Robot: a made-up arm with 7 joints.
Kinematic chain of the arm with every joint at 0, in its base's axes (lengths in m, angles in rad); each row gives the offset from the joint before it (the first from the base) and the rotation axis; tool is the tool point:
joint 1: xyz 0 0 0.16 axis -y
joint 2: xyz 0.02 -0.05 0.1 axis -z
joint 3: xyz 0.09 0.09 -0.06 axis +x
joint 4: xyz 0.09 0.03 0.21 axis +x
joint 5: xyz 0.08 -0.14 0 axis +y
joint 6: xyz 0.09 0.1 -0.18 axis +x
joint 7: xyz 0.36 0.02 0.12 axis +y
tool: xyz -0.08 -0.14 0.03
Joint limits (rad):
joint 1: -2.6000..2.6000
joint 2: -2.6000..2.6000
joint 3: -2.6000..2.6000
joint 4: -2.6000..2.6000
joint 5: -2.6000..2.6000
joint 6: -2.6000..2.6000
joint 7: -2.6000..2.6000
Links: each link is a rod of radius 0.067 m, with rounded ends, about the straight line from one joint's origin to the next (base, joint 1, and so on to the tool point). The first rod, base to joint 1, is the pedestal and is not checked.
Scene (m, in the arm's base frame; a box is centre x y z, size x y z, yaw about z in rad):
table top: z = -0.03
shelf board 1: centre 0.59 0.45 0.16 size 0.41 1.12 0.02 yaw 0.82
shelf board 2: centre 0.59 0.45 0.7 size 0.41 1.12 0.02 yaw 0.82
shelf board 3: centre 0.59 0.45 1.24 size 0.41 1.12 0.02 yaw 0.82
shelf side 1: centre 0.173 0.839 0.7 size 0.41 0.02 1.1 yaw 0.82
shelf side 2: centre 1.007 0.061 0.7 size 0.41 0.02 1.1 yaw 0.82
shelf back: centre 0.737 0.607 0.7 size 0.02 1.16 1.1 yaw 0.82
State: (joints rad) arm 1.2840 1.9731 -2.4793 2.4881 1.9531 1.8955 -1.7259
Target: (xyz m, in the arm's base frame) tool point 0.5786 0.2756 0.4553
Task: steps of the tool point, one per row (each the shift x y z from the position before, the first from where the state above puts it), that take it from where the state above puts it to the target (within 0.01 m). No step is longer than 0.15 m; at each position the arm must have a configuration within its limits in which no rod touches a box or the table.
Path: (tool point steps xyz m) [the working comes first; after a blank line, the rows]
Joints at the target: 1.1441 1.0435 -1.8549 2.6000 1.5540 2.0227 -2.0760
Straight joint move there: clear.

1: 0.0513 0.0030 0.0287
2: 0.0381 0.0333 0.0498
3: 0.0178 0.0723 0.0577
4: -0.0111 0.1104 0.0499

